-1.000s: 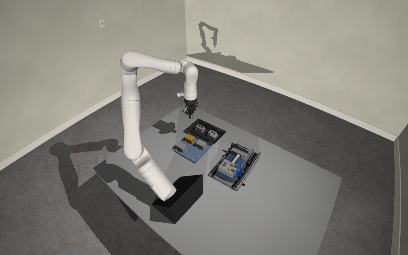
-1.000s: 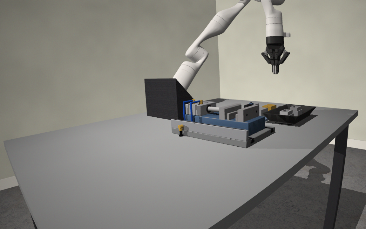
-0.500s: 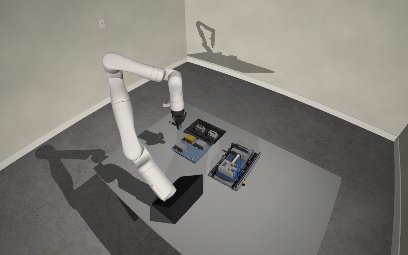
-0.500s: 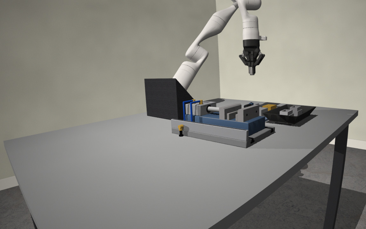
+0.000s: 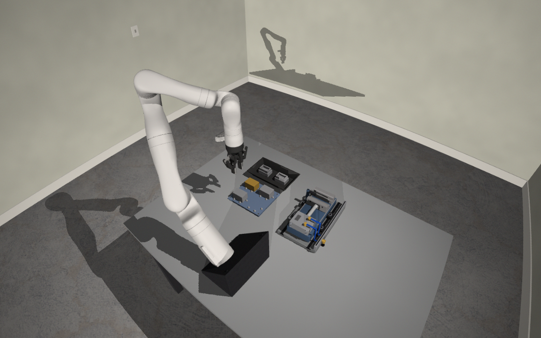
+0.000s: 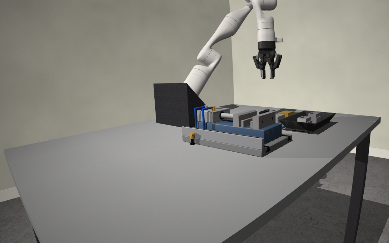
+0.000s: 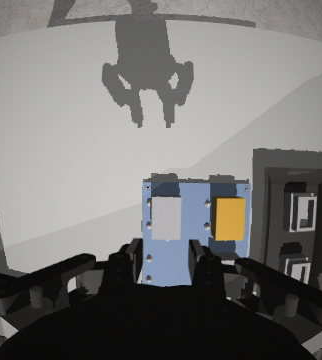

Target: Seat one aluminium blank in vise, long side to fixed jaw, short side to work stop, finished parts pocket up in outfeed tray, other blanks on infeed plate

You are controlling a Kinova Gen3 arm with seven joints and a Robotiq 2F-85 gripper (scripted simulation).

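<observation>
Right now the aluminium blank is 170 mm below my hand. Round my hand: brass blank: 90 mm ahead, 10 mm to the left, 170 mm below.
</observation>
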